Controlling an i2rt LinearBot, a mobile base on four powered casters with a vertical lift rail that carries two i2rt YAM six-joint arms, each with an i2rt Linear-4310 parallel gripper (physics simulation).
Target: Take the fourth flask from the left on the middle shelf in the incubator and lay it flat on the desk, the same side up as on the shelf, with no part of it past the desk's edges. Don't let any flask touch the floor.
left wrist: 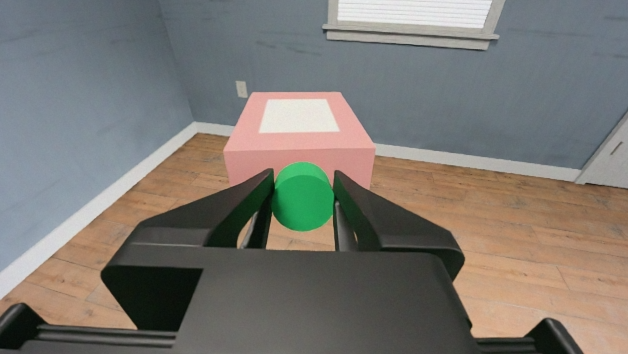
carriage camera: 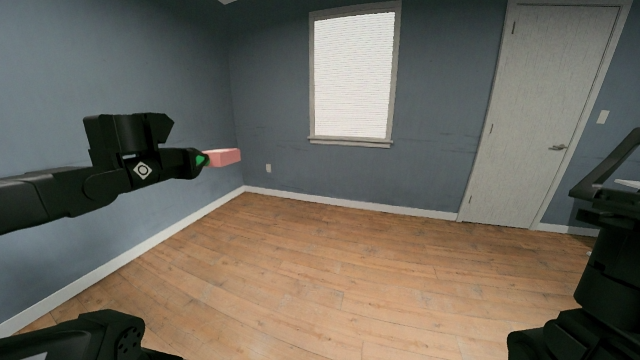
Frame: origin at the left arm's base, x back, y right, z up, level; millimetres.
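Where they show: left gripper, between the fingertips: (left wrist: 303, 179) (carriage camera: 203, 157).
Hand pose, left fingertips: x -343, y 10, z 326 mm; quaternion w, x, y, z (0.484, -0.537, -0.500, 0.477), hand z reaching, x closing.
After its pixels a point has its place.
A pink flask (carriage camera: 225, 157) {x -385, y 50, z 314 mm} (left wrist: 300, 167) {x -344, y 9, z 333 mm} with a white label on its upper face and a green cap is held out in the air above the floor. My left gripper (carriage camera: 202, 160) {x -343, y 10, z 326 mm} (left wrist: 303, 179) {x -343, y 10, z 326 mm} is shut on the flask's green cap, one finger on each side, with the label facing up and the body pointing away from the fingers. My right gripper (carriage camera: 607, 187) is at the right edge of the carriage view, partly cut off; one finger stands out well apart from the rest, and it looks open. The incubator and its shelves do not show in these views.
A blue wall with a window (carriage camera: 354, 75) {x -1781, y 614, z 837 mm} (left wrist: 412, 37) {x -1769, y 617, z 166 mm} stands ahead. A grey door (carriage camera: 552, 110) {x -1295, y 2387, z 610 mm} is at the right. A wooden floor (carriage camera: 320, 280) {x -726, y 318, z -625 mm} (left wrist: 525, 250) {x -928, y 1104, z -625 mm} lies below. A small part of a pale object (carriage camera: 627, 184) {x -841, y 2803, z 79 mm} shows behind the right gripper.
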